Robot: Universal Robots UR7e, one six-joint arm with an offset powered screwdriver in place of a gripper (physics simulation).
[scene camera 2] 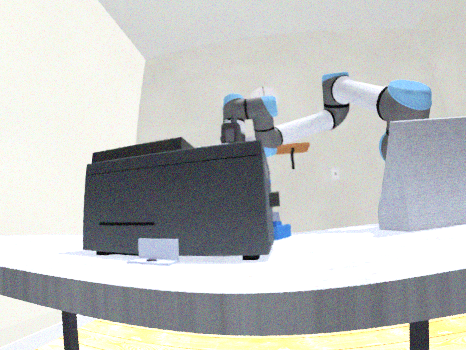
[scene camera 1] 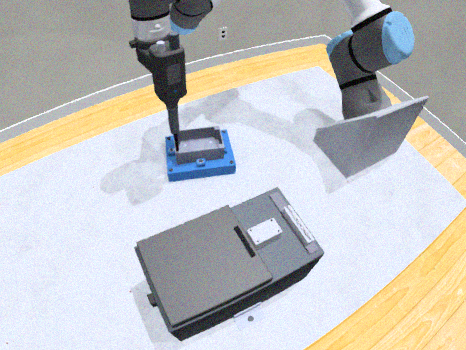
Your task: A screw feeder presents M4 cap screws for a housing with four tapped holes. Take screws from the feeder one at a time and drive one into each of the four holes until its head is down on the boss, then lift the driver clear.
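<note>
The grey open-topped housing (scene camera 1: 200, 155) sits on a blue fixture (scene camera 1: 202, 172) (scene camera 2: 283, 230), which is partly hidden behind the feeder in scene camera 2. My screwdriver (scene camera 1: 176, 149) points steeply down, its thin tip at the housing's front-left corner as seen in scene camera 1. I cannot tell whether a screw is on the tip or how far down one sits. In scene camera 2 the driver's dark body (scene camera 2: 232, 132) shows above the feeder and its tip is hidden. The dark grey screw feeder (scene camera 1: 200, 270) (scene camera 2: 175, 200) stands apart from the fixture. The screw heads in the bosses are too small to make out.
A white plate (scene camera 1: 265, 231) with small holes and a pale slotted strip (scene camera 1: 299, 225) are on the feeder's top. A grey slanted panel (scene camera 1: 370, 142) (scene camera 2: 430, 175) stands near the arm's base. A small pale bracket (scene camera 2: 158, 248) stands beside the feeder.
</note>
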